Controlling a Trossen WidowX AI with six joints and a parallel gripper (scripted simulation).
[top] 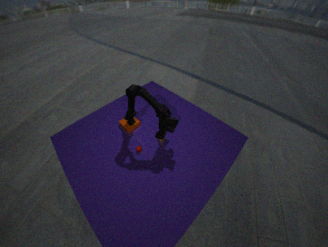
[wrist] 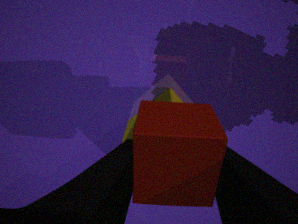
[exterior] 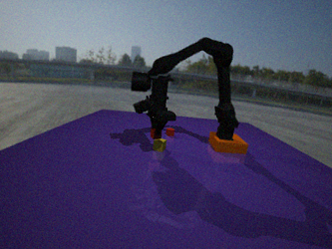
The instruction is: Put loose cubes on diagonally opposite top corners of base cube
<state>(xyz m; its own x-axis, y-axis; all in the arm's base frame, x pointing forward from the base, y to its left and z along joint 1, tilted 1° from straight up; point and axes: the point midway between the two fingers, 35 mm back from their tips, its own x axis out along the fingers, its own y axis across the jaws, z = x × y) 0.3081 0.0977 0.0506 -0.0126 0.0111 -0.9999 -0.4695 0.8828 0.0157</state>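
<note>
My gripper tip is 2 cm past the yellow base cube, 1 cm to the left of it and 5 cm above it.
</note>
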